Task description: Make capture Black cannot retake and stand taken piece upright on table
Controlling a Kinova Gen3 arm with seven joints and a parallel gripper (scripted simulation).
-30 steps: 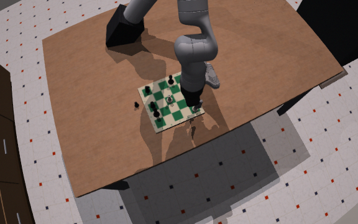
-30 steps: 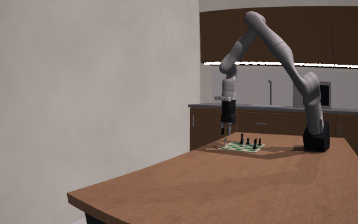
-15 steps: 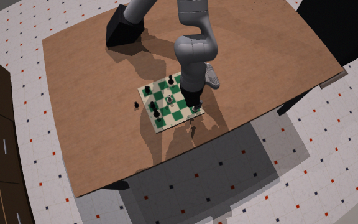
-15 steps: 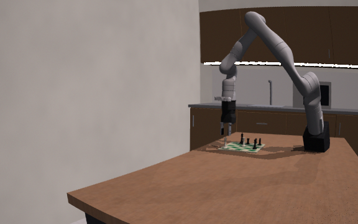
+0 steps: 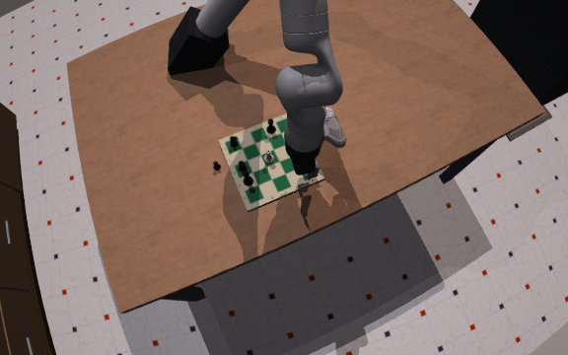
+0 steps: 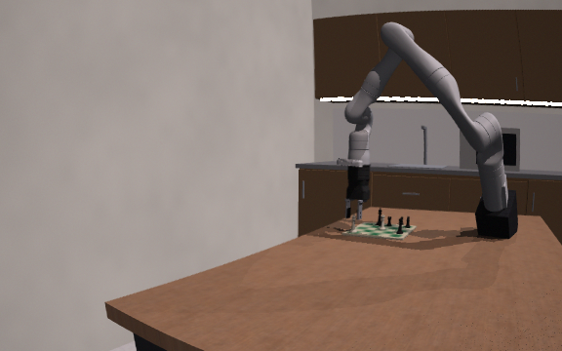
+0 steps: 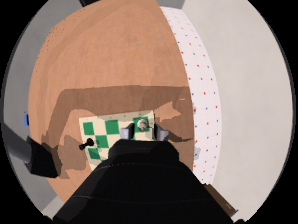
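The cream chessboard is 70 mm behind my hand, 80 mm to the right of it and 70 mm below it.
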